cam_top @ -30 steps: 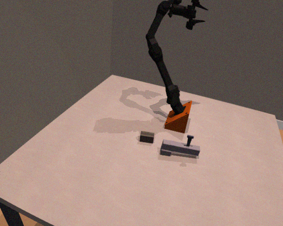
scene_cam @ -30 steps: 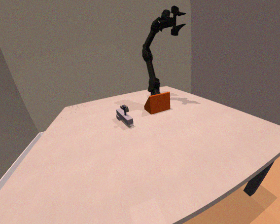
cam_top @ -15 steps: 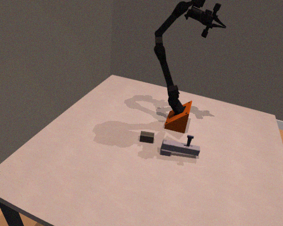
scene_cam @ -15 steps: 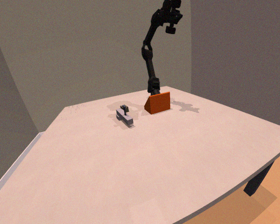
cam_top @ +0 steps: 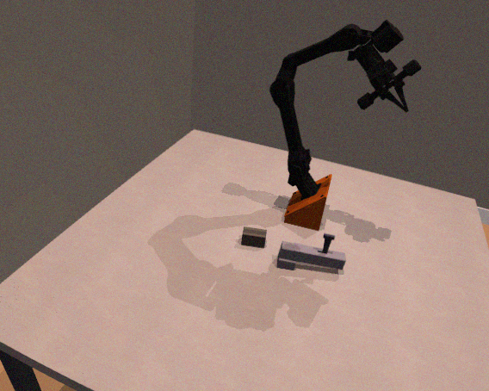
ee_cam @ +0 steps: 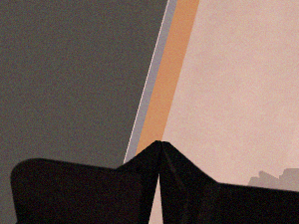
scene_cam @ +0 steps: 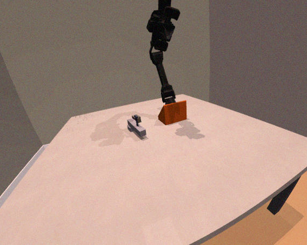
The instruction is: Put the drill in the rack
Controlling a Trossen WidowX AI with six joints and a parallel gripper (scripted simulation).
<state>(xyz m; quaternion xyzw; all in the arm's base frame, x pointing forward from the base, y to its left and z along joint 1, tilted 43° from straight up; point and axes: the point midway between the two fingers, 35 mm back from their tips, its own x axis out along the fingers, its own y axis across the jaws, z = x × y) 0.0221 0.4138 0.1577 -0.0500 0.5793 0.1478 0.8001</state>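
My gripper tip is 360 mm above the t-shaped key, 180 mm short of it and 100 mm to the left of it. The rest, counted from my gripper tip: drill: 410 mm below, 190 mm ahead, 160 mm to the right; grey block: 420 mm below, 190 mm ahead, 140 mm to the right; rack: 430 mm below, 320 mm to the right, 170 mm ahead.
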